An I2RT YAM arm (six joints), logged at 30 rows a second.
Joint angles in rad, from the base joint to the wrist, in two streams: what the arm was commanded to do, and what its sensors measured. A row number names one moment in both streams.
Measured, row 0:
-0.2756, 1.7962, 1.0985, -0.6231, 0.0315, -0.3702
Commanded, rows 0 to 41:
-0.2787, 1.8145, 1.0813, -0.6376, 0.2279, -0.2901
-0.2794, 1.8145, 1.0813, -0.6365, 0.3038, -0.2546
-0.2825, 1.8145, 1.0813, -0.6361, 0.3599, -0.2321
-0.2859, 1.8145, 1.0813, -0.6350, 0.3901, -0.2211
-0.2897, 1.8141, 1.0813, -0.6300, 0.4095, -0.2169
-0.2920, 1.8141, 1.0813, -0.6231, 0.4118, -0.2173
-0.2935, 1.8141, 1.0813, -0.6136, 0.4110, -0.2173
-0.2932, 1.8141, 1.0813, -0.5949, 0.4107, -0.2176
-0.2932, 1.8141, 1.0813, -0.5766, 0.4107, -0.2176
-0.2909, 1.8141, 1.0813, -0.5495, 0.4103, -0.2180
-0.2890, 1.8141, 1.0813, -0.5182, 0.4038, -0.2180
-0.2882, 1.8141, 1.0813, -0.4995, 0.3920, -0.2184
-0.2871, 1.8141, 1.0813, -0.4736, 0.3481, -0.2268
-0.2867, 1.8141, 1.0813, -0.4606, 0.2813, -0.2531
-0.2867, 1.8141, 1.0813, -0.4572, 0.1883, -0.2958
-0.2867, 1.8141, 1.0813, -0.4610, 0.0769, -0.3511
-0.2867, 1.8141, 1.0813, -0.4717, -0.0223, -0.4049
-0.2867, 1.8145, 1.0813, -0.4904, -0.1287, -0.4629
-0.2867, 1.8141, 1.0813, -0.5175, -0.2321, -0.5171
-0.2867, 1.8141, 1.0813, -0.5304, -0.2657, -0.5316
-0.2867, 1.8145, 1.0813, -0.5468, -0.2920, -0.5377
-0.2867, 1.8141, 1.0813, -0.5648, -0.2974, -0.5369
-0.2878, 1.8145, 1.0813, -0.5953, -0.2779, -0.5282
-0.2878, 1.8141, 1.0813, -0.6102, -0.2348, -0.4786
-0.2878, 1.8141, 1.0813, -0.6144, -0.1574, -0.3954
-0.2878, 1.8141, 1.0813, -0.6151, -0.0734, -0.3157
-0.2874, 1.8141, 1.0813, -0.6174, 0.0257, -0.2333
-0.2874, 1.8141, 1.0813, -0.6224, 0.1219, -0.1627
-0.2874, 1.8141, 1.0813, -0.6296, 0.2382, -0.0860
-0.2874, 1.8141, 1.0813, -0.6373, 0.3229, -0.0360
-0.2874, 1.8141, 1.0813, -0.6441, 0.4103, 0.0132
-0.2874, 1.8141, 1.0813, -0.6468, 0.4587, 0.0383
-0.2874, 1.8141, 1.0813, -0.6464, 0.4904, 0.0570
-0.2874, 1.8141, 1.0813, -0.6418, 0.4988, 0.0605
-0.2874, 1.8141, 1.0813, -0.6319, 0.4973, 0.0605
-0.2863, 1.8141, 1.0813, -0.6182, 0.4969, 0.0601
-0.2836, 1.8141, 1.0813, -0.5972, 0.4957, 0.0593
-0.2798, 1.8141, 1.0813, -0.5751, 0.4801, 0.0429
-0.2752, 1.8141, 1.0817, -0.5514, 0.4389, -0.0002
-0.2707, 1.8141, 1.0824, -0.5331, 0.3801, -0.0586
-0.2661, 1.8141, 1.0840, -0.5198, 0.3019, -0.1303
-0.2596, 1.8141, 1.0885, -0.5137, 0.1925, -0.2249
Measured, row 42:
-0.2741, 1.7992, 1.0878, -0.5381, 0.3576, -0.0467
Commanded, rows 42 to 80:
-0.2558, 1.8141, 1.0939, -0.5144, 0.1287, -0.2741
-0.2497, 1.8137, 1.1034, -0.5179, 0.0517, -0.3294
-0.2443, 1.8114, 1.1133, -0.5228, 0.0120, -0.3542
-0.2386, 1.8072, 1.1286, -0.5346, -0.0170, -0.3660
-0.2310, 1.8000, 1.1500, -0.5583, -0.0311, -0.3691
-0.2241, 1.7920, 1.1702, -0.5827, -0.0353, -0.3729
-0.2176, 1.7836, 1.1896, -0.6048, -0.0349, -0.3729
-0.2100, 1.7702, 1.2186, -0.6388, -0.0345, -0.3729
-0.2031, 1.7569, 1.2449, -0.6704, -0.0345, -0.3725
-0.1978, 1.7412, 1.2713, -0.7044, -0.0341, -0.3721
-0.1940, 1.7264, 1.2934, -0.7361, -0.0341, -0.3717
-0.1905, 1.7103, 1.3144, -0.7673, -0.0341, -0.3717
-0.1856, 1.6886, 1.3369, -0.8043, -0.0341, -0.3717
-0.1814, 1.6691, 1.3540, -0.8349, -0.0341, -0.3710
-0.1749, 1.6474, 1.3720, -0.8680, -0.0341, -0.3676
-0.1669, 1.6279, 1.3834, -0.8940, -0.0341, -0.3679
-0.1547, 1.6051, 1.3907, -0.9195, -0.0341, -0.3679
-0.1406, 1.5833, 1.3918, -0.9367, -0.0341, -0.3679
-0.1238, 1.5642, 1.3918, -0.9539, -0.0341, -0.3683
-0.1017, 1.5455, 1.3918, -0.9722, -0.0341, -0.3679
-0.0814, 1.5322, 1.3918, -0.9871, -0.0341, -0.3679
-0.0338, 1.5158, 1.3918, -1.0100, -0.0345, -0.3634
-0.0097, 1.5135, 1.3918, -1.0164, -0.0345, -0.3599
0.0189, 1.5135, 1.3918, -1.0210, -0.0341, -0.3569
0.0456, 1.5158, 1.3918, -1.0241, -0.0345, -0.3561
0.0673, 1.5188, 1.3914, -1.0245, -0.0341, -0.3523
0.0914, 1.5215, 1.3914, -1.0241, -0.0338, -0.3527
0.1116, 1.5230, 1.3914, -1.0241, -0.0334, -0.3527
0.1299, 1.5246, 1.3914, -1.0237, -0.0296, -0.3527
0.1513, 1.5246, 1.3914, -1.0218, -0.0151, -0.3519
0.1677, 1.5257, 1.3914, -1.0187, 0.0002, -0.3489
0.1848, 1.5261, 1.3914, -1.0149, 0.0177, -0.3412
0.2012, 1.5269, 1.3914, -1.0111, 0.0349, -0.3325
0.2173, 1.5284, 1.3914, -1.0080, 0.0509, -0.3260
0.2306, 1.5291, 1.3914, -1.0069, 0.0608, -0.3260
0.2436, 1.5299, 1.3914, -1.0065, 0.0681, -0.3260
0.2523, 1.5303, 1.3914, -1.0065, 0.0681, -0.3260
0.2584, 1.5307, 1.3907, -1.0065, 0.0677, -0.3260
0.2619, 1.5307, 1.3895, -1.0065, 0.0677, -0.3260
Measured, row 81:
0.2432, 1.5253, 1.3808, -1.0092, 0.0399, -0.3424
